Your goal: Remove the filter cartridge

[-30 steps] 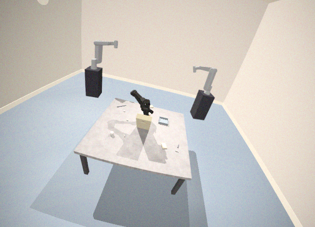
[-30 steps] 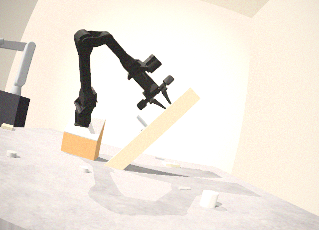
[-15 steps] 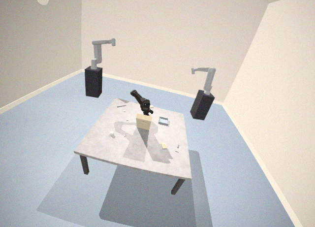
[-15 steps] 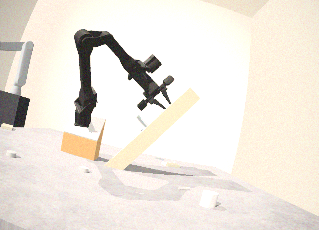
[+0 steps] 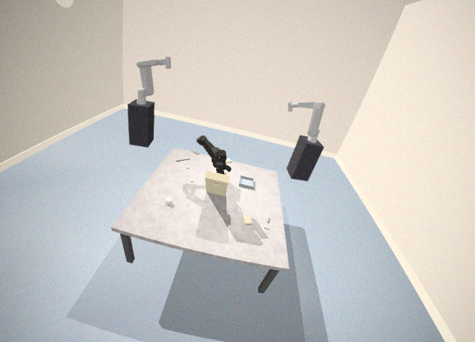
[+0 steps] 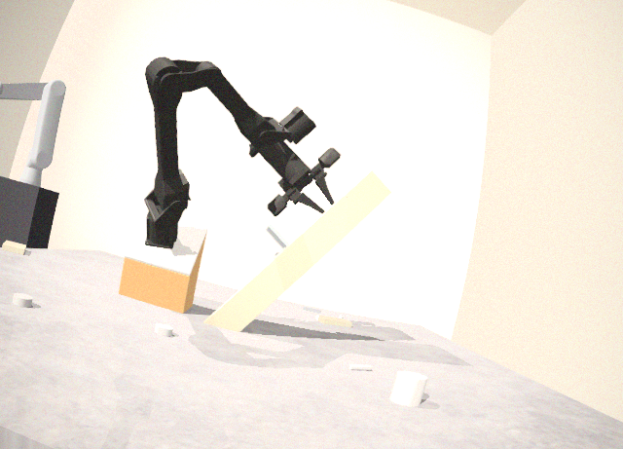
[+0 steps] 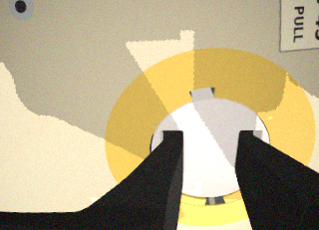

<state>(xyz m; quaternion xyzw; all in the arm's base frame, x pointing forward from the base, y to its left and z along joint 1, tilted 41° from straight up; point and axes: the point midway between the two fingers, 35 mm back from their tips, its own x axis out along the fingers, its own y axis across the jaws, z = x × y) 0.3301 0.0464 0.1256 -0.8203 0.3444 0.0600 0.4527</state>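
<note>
My gripper tip is 1 cm short of the round filter cartridge and 1 cm above it. From my gripper tip the other things lie so: grey tray 37 cm behind, 34 cm to the left, 27 cm below.
</note>
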